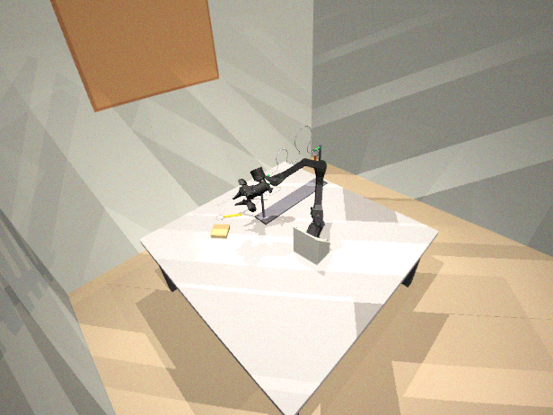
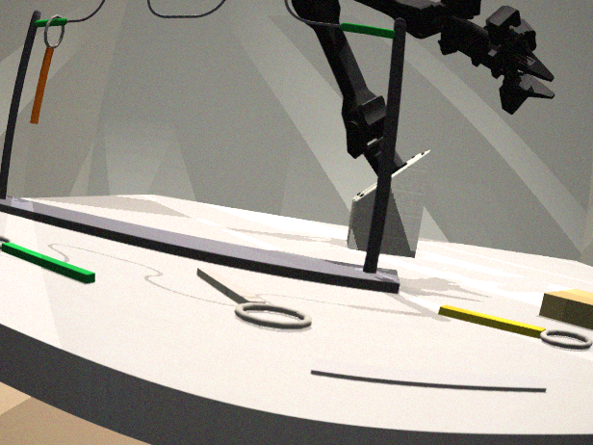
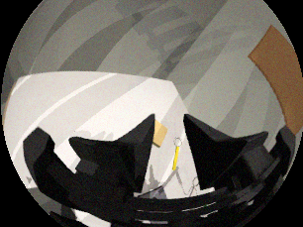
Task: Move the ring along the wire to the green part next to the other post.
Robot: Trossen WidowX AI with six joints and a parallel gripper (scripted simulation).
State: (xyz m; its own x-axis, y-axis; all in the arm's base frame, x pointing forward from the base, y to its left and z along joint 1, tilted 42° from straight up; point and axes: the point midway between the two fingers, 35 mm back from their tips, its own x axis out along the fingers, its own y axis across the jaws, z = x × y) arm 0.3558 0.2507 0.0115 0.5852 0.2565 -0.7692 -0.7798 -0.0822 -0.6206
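My gripper tip is now 20 mm short of the orange-handled ring, 740 mm to the left of it and 50 mm above it. From my gripper tip the other things lie so: green-handled ring: 290 mm ahead, 560 mm to the right, 290 mm below; then yellow-handled ring: 240 mm ahead, 80 mm to the right, 290 mm below; then tan block: 150 mm ahead, 40 mm to the left, 280 mm below.
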